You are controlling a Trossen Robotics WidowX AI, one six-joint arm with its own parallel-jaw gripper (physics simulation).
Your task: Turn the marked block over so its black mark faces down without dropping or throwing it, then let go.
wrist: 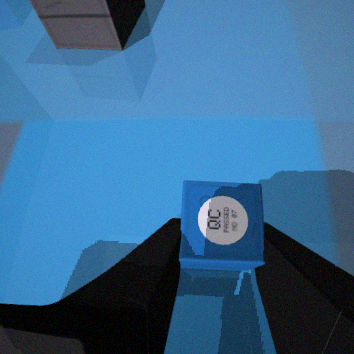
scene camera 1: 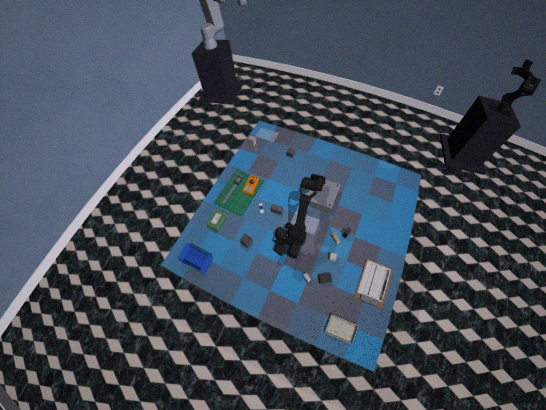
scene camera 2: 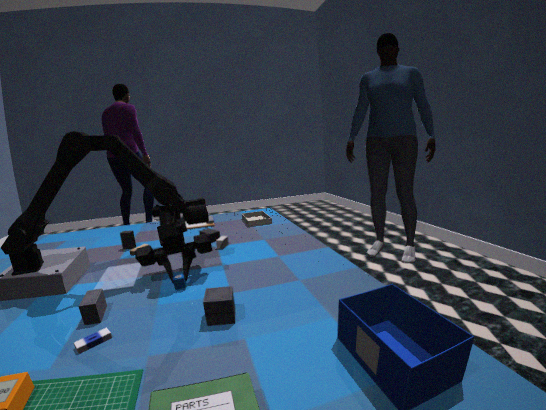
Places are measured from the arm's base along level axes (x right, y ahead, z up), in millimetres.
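Pixels of known places: gripper, between the fingertips: [wrist: 216,231] [scene camera 1: 275,239] [scene camera 2: 179,282]; arm's base, origin of its link: [scene camera 2: 28,268].
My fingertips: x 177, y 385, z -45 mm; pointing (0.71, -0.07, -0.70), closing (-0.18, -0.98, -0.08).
Observation:
For each thing: its top centre in the pictures, then the offset to it from my fingertips. Level surfaces: height alone.
- small blue block, centre of its top: [wrist: 218,217] [scene camera 2: 178,276] dx +0, dy +0, dz +16 mm
- blue-and-white eraser, centre of its top: [scene camera 2: 92,337] [scene camera 1: 261,207] dx +137, dy -185, dz -4 mm
- open blue bin, centre of its top: [scene camera 2: 400,316] [scene camera 1: 193,256] dx +414, dy +231, dz +59 mm
- green parts box, centre of its top: [scene camera 1: 216,218] dx +381, dy -37, dz +24 mm
- green cutting mat, height of its surface: dz -13 mm
A small blue block [scene camera 2: 179,281] [wrist: 192,195] is between the two black fingertips of my gripper [scene camera 2: 179,278] [wrist: 216,231], which is shut on it. In the wrist view the block's face toward the camera carries a round white sticker reading "QC PASSED NO 07". No black mark shows on the block's visible faces; its underside is hidden. The fingers point down in the scene camera 2 view and hold the block at or just above the blue patchwork surface; I cannot tell whether it touches. In the scene camera 1 view the arm hides the block.
Dark blocks [scene camera 2: 219,306] [scene camera 2: 93,306] [wrist: 80,25] stand near the gripper. A blue-and-white eraser [scene camera 1: 261,207] [scene camera 2: 93,340], an open blue bin [scene camera 1: 195,258] [scene camera 2: 405,345], a green parts box [scene camera 1: 216,220] and a green cutting mat [scene camera 1: 235,202] lie around. Small blocks [scene camera 1: 325,277] [scene camera 1: 332,256] sit opposite.

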